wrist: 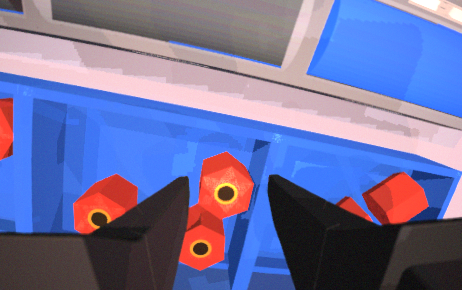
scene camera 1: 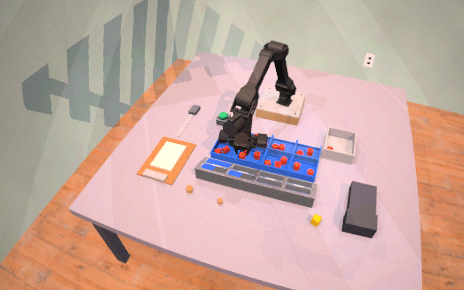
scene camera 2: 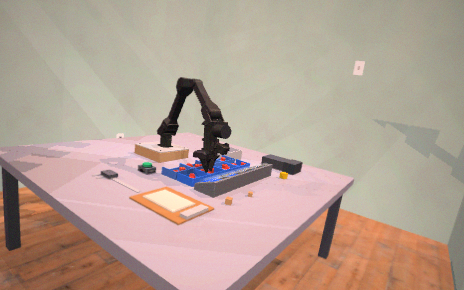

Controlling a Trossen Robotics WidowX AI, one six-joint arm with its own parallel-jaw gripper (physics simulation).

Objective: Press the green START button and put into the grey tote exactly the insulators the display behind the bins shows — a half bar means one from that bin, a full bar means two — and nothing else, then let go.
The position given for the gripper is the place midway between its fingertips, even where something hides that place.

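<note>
The gripper (scene camera 1: 241, 154) (wrist: 228, 184) is visible to scene camera 1 and in the wrist view. So is a grey display (scene camera 1: 282, 194) (wrist: 292, 76). Scene camera 1 shows a grey tote (scene camera 1: 343, 142).
</note>
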